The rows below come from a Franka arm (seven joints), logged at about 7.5 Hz.
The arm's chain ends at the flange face. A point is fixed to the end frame.
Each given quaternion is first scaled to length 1.
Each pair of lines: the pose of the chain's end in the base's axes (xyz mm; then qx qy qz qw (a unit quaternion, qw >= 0)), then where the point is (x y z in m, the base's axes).
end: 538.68 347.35 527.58 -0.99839 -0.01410 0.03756 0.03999
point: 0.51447 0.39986 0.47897
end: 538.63 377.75 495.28 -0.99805 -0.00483 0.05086 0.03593
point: 0.51400 0.43024 0.44685
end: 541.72 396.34 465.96 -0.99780 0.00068 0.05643 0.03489
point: 0.51709 0.44896 0.41768
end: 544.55 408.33 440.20 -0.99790 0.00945 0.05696 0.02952
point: 0.52072 0.46079 0.39134
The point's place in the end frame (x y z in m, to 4 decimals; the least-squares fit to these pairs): -0.0189 -0.0490 0.0543
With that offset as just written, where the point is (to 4 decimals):
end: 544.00 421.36 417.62 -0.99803 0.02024 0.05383 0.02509
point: 0.5216 0.4738 0.3681
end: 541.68 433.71 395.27 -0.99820 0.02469 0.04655 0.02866
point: 0.5205 0.4867 0.3458
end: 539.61 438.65 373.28 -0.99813 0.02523 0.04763 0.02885
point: 0.5183 0.4917 0.3238
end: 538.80 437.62 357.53 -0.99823 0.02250 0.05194 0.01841
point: 0.5167 0.4895 0.3072
